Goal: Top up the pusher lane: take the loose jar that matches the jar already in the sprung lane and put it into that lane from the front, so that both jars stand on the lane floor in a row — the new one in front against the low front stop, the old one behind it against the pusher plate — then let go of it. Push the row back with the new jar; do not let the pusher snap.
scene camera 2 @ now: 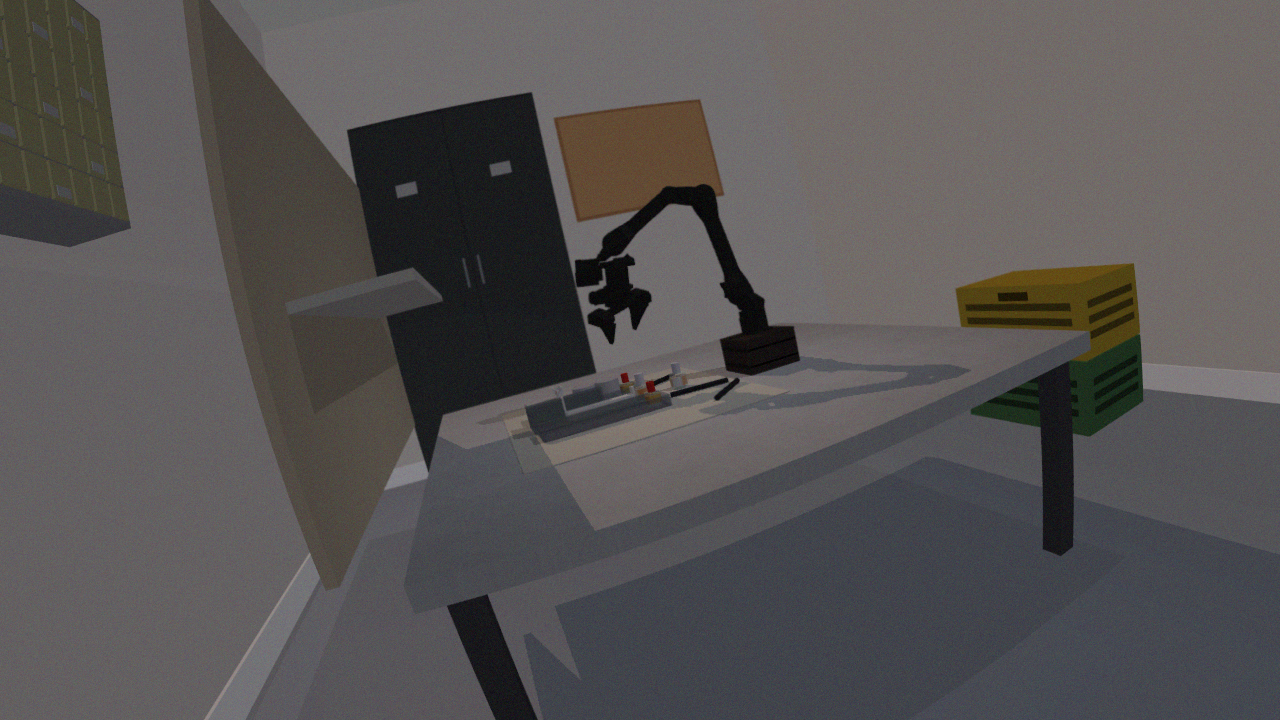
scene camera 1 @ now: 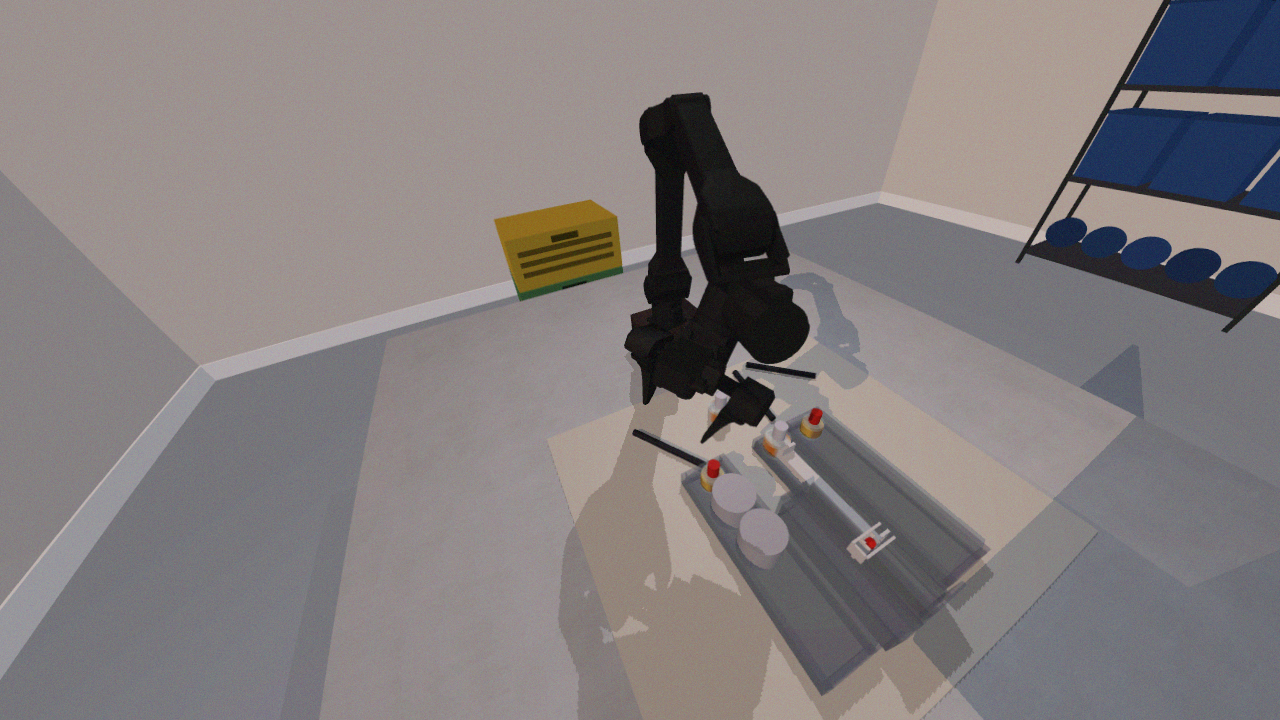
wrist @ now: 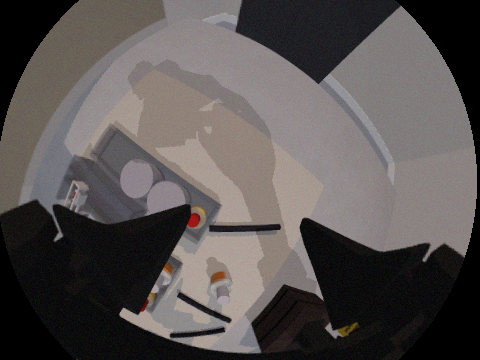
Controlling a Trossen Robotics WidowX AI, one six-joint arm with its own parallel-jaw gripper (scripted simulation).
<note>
My gripper (scene camera 1: 673, 422) is open, with nothing in its grasp. I also see a white-capped jar (scene camera 1: 776, 437) and a rack (scene camera 1: 891, 592).
My gripper also shows in scene camera 2 (scene camera 2: 623, 336) and in the wrist view (wrist: 247, 218). The rack is seen too in scene camera 2 (scene camera 2: 545, 411) and in the wrist view (wrist: 107, 203).
</note>
